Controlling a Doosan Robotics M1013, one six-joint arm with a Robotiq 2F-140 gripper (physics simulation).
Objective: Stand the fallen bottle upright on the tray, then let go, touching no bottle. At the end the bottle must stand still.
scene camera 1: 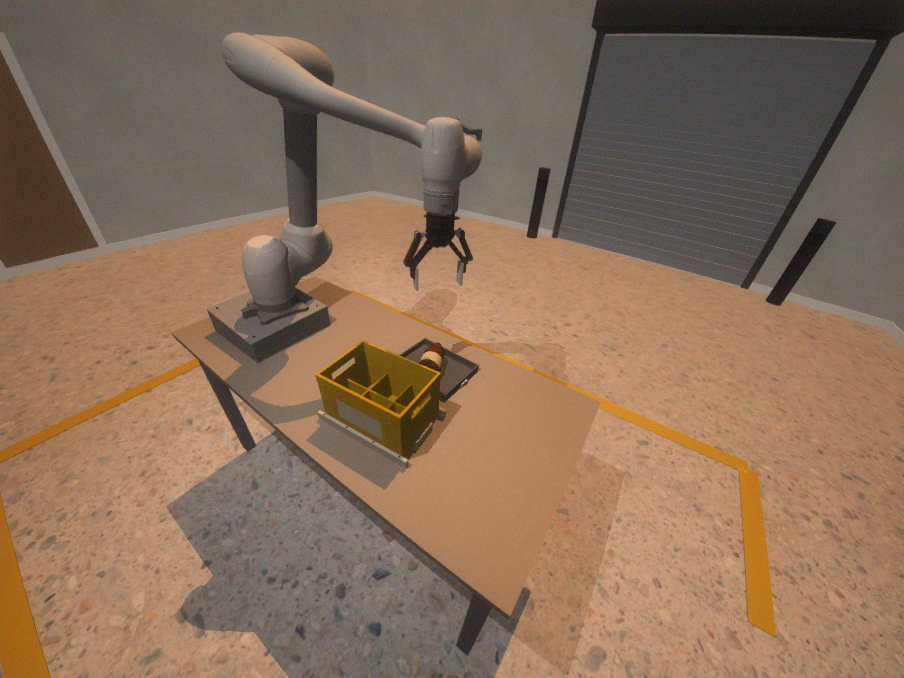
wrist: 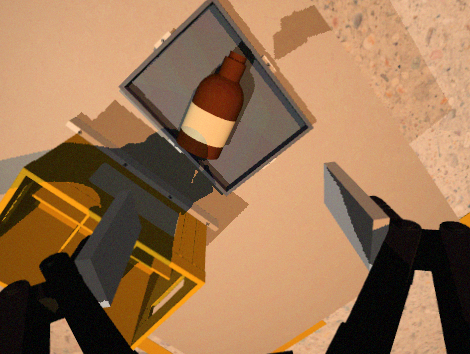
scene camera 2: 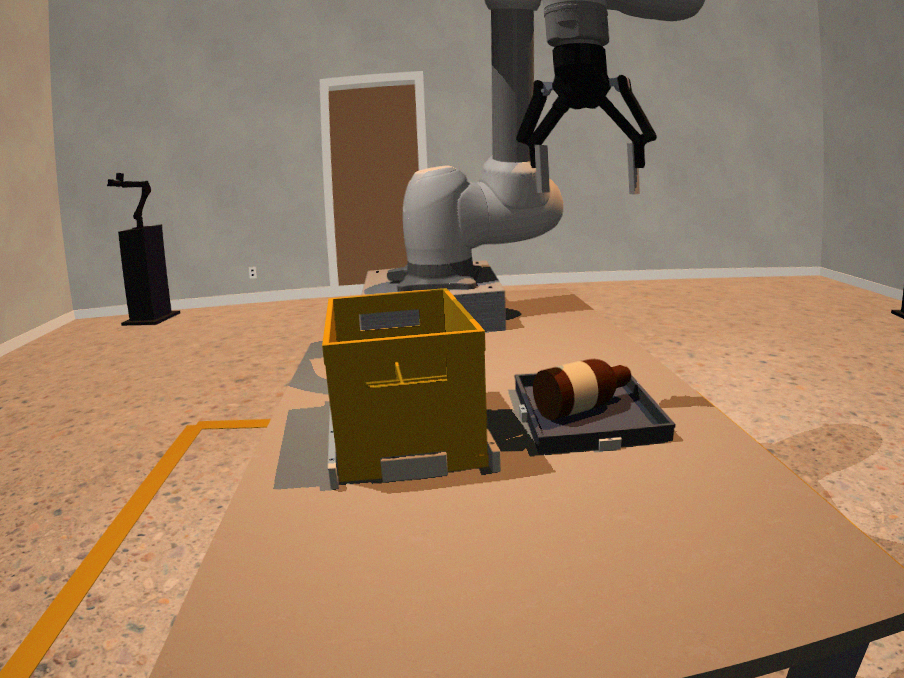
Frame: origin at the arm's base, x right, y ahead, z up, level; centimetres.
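Where they show: gripper, fingertip midpoint: (scene camera 1: 438, 285) (wrist: 229, 196) (scene camera 2: 588, 192); arm's base, origin of the base link: (scene camera 1: 278, 306) (scene camera 2: 441, 280).
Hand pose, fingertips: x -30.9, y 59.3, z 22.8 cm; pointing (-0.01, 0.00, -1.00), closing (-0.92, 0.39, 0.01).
Observation:
Each offset is from my fingertips to the top centre of the thing. Level surfaces: height alone.
The brown bottle with a cream label @[dx -0.1, dy -1.3, dz -24.7 cm] (scene camera 1: 431, 357) (scene camera 2: 580, 386) (wrist: 212, 115) lies on its side in the shallow dark tray (scene camera 1: 458, 378) (scene camera 2: 635, 419) (wrist: 162, 65). Its base is close to the tray wall that faces the crate. Its neck points away from the crate, toward the opposite wall. My gripper (scene camera 1: 438, 281) (scene camera 2: 587, 183) (wrist: 229, 196) is open and empty. It points down and hangs high above the table, well clear of the bottle. In the wrist view the bottle and tray lie beyond the fingertips.
A yellow crate with dividers @[dx +26.6, dy +7.0, dz -15.0 cm] (scene camera 1: 361, 419) (scene camera 2: 408, 419) (wrist: 192, 245) stands right beside the tray, much taller than its rim, with pale rails at its foot. The table @[dz -32.6 cm] (scene camera 1: 496, 467) (scene camera 2: 511, 561) (wrist: 270, 260) carries the arm's grey base (scene camera 1: 270, 332) behind them.

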